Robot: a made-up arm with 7 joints. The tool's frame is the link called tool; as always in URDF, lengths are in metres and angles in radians.
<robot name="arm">
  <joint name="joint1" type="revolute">
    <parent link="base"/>
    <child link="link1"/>
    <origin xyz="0 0 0.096"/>
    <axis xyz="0 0 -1"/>
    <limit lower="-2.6" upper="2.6"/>
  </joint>
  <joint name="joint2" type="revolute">
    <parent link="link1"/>
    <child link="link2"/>
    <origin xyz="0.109 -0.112 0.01"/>
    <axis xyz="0 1 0"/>
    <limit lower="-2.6" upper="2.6"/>
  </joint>
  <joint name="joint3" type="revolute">
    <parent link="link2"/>
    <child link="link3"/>
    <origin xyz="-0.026 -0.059 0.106"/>
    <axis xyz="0 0 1"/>
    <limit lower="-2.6" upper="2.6"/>
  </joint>
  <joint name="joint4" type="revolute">
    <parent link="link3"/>
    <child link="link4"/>
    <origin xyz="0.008 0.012 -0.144"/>
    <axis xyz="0 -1 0"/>
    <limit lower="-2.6" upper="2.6"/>
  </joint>
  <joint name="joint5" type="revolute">
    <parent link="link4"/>
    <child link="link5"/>
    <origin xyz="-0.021 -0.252 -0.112"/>
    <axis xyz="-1 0 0"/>
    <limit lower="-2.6" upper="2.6"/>
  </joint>
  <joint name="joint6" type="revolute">
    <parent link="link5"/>
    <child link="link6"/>
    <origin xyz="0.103 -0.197 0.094"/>
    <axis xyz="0 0 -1"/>
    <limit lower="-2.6" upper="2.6"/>
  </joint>
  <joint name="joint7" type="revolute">
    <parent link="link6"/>
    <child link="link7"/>
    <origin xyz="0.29 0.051 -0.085"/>
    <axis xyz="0 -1 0"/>
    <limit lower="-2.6" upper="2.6"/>
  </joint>
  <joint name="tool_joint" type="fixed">
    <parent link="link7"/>
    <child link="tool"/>
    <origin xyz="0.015 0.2 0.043"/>
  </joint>
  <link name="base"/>
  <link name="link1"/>
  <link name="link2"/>
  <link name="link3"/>
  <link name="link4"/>
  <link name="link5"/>
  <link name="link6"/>
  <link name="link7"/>
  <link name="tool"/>
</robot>
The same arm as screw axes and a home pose.
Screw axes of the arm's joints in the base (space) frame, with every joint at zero. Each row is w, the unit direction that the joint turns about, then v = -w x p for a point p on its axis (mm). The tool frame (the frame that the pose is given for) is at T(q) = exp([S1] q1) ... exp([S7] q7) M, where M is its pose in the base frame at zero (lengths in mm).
S1 = (0, 0, -1, 0, 0, 0)
S2 = (0, 1, 0, -106, 0, 109)
S3 = (0, 0, 1, -171, -83, 0)
S4 = (0, -1, 0, 68, 0, -91)
S5 = (-1, 0, 0, 0, 44, -411)
S6 = (0, 0, -1, 608, 173, 0)
S7 = (0, -1, 0, -35, 0, -463)
M: xyz 478 -357 8 (mm) rpy 0 0 0 (deg, as in URDF)
Joint limits (deg, base to tool): -148.97..148.97 -148.97..148.97 -148.97..148.97 -148.97..148.97 -148.97..148.97 -148.97..148.97 -148.97..148.97

